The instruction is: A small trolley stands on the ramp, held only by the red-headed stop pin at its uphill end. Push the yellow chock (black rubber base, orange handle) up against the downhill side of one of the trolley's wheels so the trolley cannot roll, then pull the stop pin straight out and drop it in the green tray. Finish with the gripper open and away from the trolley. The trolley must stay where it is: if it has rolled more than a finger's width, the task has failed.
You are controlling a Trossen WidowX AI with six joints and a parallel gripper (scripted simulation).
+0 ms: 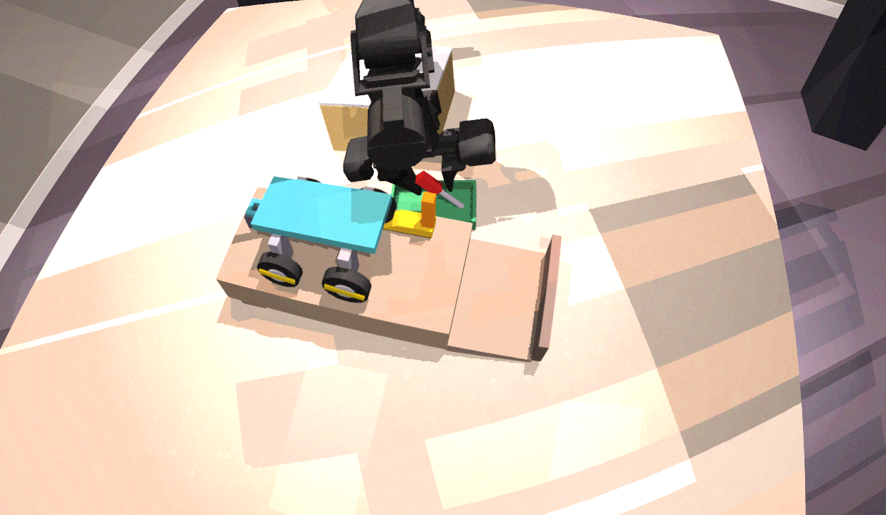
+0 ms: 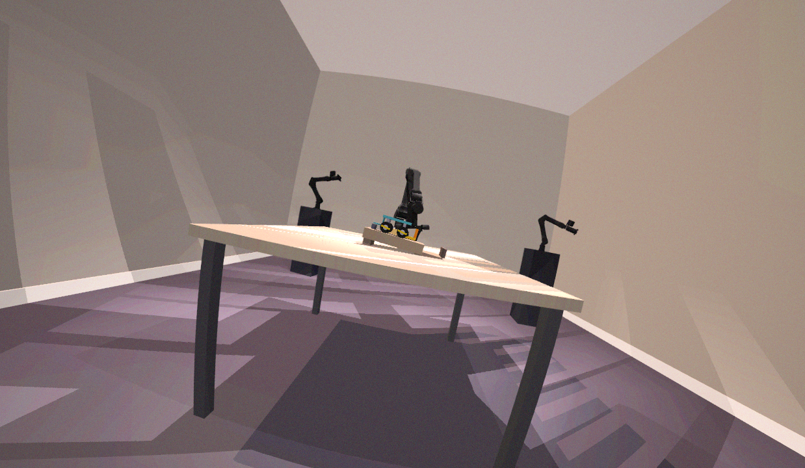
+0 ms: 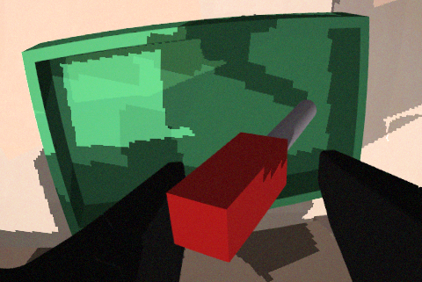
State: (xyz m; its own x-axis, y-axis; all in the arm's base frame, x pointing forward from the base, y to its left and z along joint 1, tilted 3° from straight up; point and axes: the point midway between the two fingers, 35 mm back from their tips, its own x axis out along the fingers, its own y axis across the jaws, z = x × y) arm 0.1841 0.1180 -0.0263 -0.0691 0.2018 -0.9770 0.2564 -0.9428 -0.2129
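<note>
My gripper tip is now 1 cm to the left of the green tray and 5 cm above it. The rest, counted from my gripper tip: yellow chock 7 cm ahead, 4 cm above; trolley 14 cm ahead, 8 cm to the right, 7 cm above; red-headed stop pin right at my gripper tip.
</note>
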